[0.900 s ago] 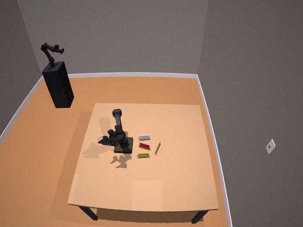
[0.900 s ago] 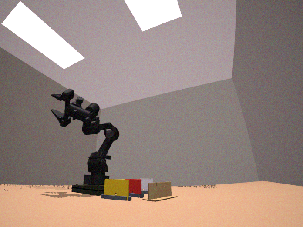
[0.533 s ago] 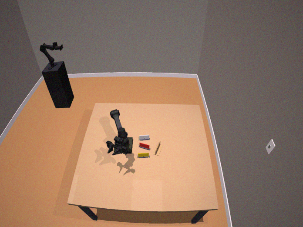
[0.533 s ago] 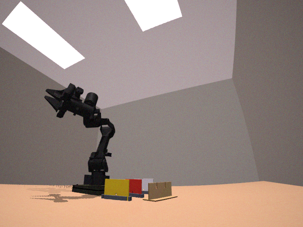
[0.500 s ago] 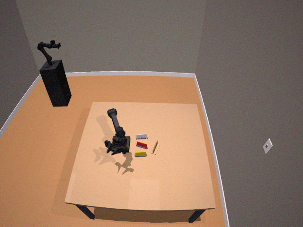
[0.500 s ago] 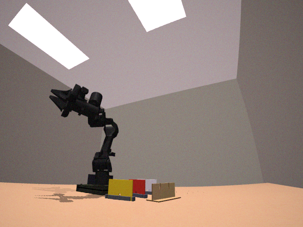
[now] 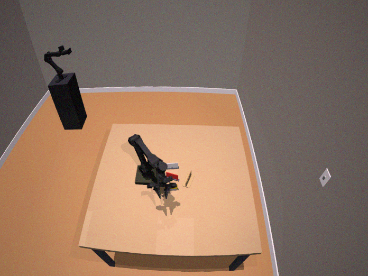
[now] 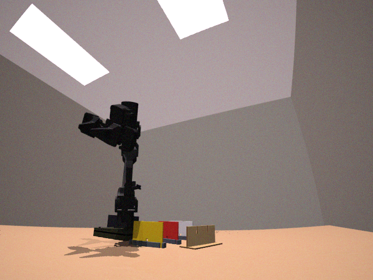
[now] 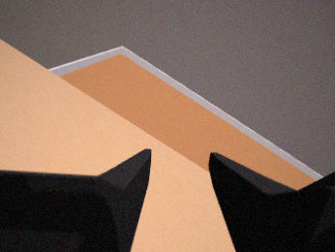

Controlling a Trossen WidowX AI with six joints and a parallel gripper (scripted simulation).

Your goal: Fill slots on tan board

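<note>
Right now the yellow board is 4 cm ahead of my gripper tip, 24 cm to the left of it and 24 cm below it. Round my gripper tip: red board 6 cm ahead, 34 cm to the left, 24 cm below; then grey board 6 cm ahead, 45 cm to the left, 24 cm below; then tan board 18 cm ahead, 32 cm to the left, 25 cm below.
</note>
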